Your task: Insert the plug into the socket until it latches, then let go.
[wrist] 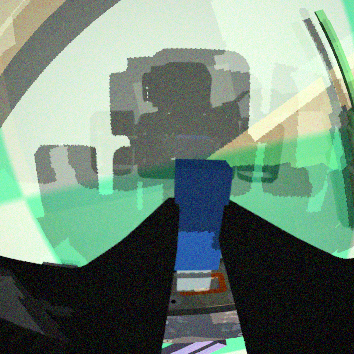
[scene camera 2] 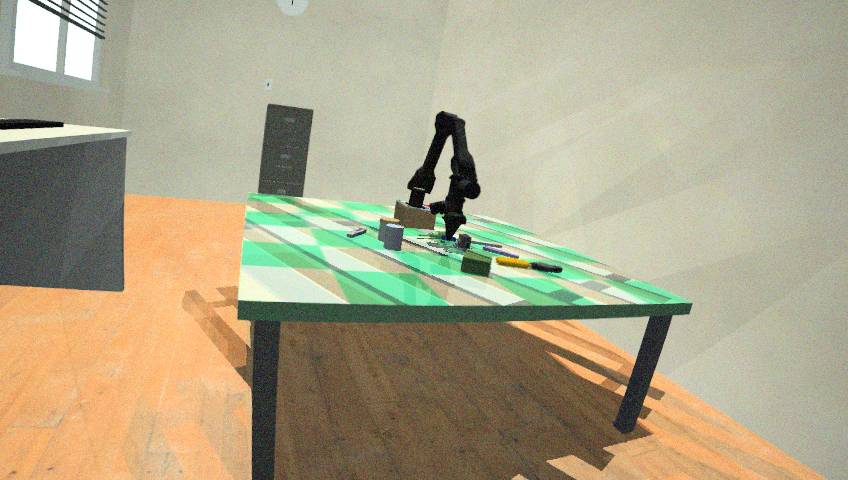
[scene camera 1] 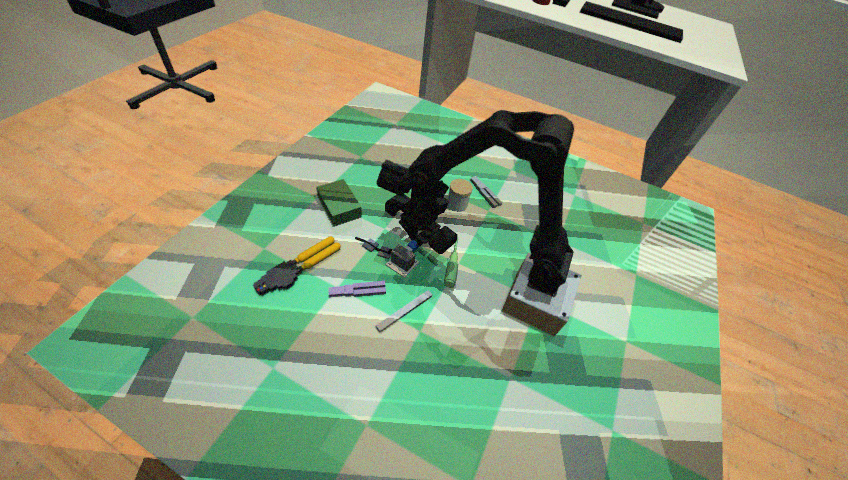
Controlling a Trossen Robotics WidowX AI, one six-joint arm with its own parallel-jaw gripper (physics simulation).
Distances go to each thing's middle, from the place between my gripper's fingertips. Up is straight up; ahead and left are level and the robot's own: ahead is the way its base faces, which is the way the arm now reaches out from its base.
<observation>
Now: the socket (wrist: 209, 314) 6 cm to the left of my hand and 1 cm ahead of it. The rest, counted from my hand: green block (scene camera 1: 340, 204) 25 cm ahead, 3 cm to the right; then yellow-handled pliers (scene camera 1: 283, 275) 22 cm ahead, 19 cm to the left, 1 cm below; then blue plug (wrist: 201, 186) 1 cm to the left.
</observation>
